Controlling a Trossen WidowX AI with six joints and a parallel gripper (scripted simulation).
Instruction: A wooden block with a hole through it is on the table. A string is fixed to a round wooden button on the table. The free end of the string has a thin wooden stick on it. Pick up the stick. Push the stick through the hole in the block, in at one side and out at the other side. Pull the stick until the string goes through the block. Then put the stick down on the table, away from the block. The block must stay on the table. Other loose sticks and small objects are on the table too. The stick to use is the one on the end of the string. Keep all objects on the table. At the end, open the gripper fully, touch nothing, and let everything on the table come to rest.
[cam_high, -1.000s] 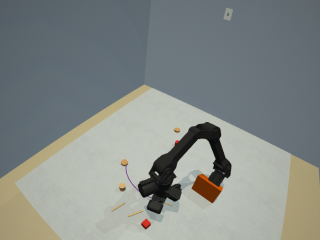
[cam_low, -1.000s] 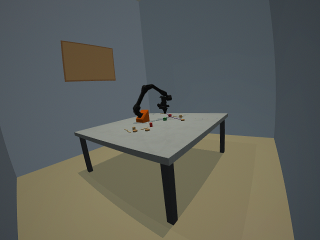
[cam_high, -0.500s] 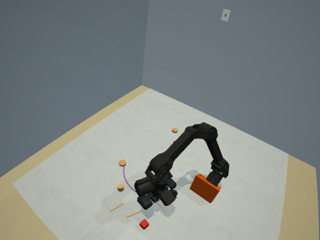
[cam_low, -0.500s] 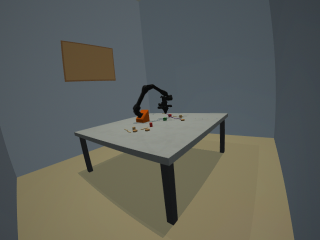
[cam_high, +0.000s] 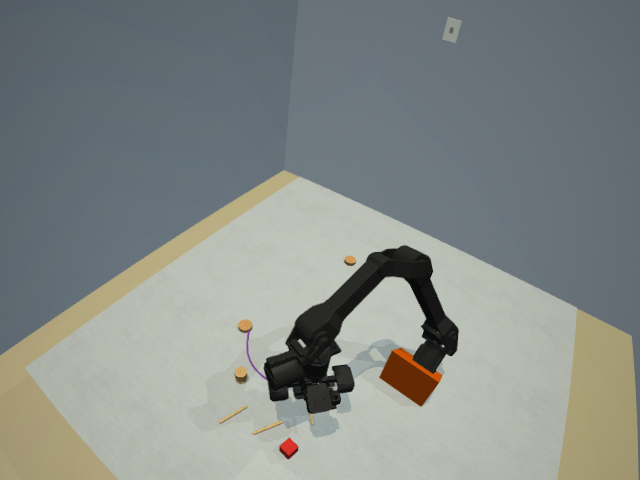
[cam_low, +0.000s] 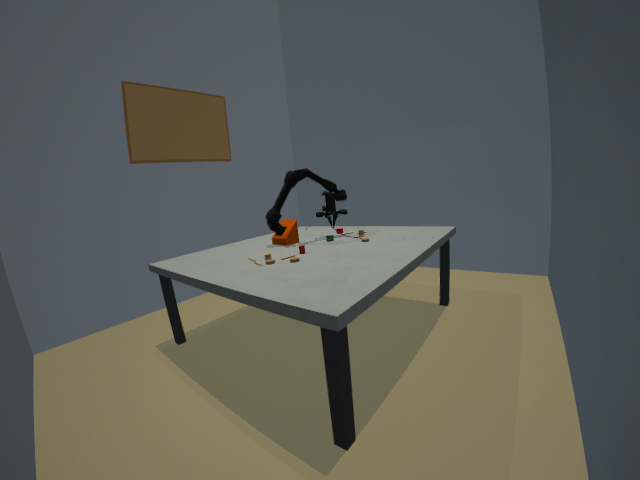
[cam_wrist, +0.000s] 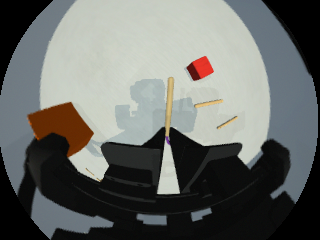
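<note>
My gripper tip is 10 mm to the right of the thin wooden stick and 10 mm past it. Also, from my gripper tip: red cube (110 mm to the left, 40 mm below, 40 mm behind); red cylinder (400 mm to the right, 170 mm ahead, 40 mm below); green block (110 mm to the right, 80 mm ahead, 40 mm below).
</note>
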